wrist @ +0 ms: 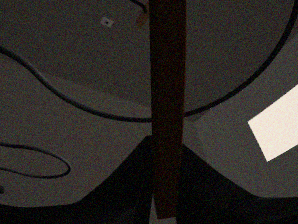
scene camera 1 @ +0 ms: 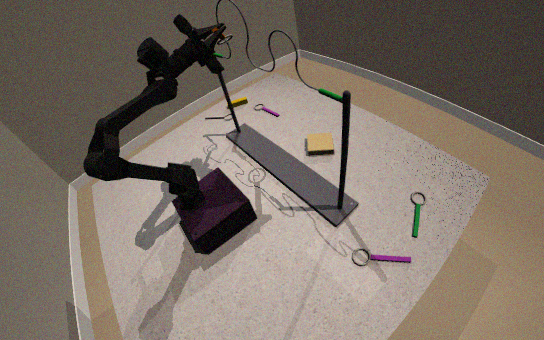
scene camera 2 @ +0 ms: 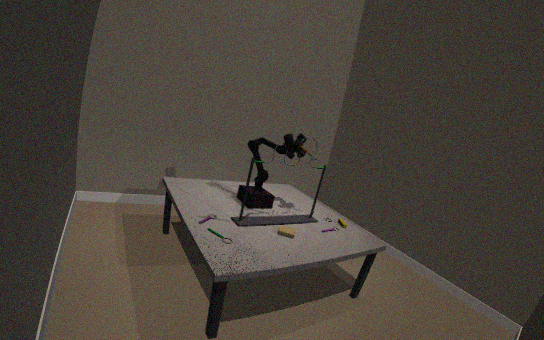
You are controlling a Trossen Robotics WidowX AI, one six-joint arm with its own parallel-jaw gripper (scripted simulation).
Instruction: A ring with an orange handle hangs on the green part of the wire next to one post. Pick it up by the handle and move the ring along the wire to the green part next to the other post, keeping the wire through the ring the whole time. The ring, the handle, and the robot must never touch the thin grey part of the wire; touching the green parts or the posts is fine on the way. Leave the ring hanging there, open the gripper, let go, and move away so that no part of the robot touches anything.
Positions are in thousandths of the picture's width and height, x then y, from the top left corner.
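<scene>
My gripper (scene camera 1: 413,72) is visible; the wrist view also contains the gripper (wrist: 535,636).
</scene>
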